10 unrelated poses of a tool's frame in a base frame.
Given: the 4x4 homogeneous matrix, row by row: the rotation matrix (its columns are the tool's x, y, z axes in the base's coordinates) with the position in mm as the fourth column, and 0 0 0 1 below. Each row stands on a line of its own.
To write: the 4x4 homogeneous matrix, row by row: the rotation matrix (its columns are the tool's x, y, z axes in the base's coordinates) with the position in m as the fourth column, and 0 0 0 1 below. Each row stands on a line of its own. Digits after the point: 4 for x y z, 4 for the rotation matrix.
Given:
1:
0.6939, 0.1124, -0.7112, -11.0
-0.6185, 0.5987, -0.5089, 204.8
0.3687, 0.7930, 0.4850, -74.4
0, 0, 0, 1
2:
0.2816, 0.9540, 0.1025, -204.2
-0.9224, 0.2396, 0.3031, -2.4
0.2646, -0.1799, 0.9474, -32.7
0, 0, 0, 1
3:
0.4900, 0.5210, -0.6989, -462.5
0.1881, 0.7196, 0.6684, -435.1
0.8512, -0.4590, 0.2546, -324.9
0, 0, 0, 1
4:
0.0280, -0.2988, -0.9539, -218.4
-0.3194, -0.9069, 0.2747, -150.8
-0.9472, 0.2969, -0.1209, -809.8
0, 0, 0, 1
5:
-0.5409, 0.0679, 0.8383, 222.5
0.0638, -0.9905, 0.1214, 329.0
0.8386, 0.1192, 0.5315, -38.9
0, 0, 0, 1
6:
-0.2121, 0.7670, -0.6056, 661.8
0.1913, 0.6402, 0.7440, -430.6
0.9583, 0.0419, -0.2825, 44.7
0, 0, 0, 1
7:
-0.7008, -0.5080, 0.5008, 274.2
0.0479, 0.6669, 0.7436, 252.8
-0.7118, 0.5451, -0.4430, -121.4
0, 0, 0, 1
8:
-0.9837, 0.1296, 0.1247, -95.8
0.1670, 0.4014, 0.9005, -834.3
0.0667, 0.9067, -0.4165, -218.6
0, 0, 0, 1
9:
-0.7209, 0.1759, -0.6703, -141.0
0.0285, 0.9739, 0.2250, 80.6
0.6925, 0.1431, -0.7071, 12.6
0, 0, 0, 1
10:
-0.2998, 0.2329, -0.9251, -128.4
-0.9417, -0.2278, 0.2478, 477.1
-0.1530, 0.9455, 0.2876, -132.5
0, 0, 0, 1
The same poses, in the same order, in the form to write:
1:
0.6939, 0.1124, -0.7112, -0.0110
-0.6185, 0.5987, -0.5089, 0.2048
0.3687, 0.7930, 0.4850, -0.0744
0, 0, 0, 1

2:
0.2816, 0.9540, 0.1025, -0.2042
-0.9224, 0.2396, 0.3031, -0.0024
0.2646, -0.1799, 0.9474, -0.0327
0, 0, 0, 1

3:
0.4900, 0.5210, -0.6989, -0.4625
0.1881, 0.7196, 0.6684, -0.4351
0.8512, -0.4590, 0.2546, -0.3249
0, 0, 0, 1

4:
0.0280, -0.2988, -0.9539, -0.2184
-0.3194, -0.9069, 0.2747, -0.1508
-0.9472, 0.2969, -0.1209, -0.8098
0, 0, 0, 1

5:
-0.5409, 0.0679, 0.8383, 0.2225
0.0638, -0.9905, 0.1214, 0.3290
0.8386, 0.1192, 0.5315, -0.0389
0, 0, 0, 1

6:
-0.2121, 0.7670, -0.6056, 0.6618
0.1913, 0.6402, 0.7440, -0.4306
0.9583, 0.0419, -0.2825, 0.0447
0, 0, 0, 1

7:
-0.7008, -0.5080, 0.5008, 0.2742
0.0479, 0.6669, 0.7436, 0.2528
-0.7118, 0.5451, -0.4430, -0.1214
0, 0, 0, 1

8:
-0.9837, 0.1296, 0.1247, -0.0958
0.1670, 0.4014, 0.9005, -0.8343
0.0667, 0.9067, -0.4165, -0.2186
0, 0, 0, 1

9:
-0.7209, 0.1759, -0.6703, -0.1410
0.0285, 0.9739, 0.2250, 0.0806
0.6925, 0.1431, -0.7071, 0.0126
0, 0, 0, 1

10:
-0.2998, 0.2329, -0.9251, -0.1284
-0.9417, -0.2278, 0.2478, 0.4771
-0.1530, 0.9455, 0.2876, -0.1325
0, 0, 0, 1

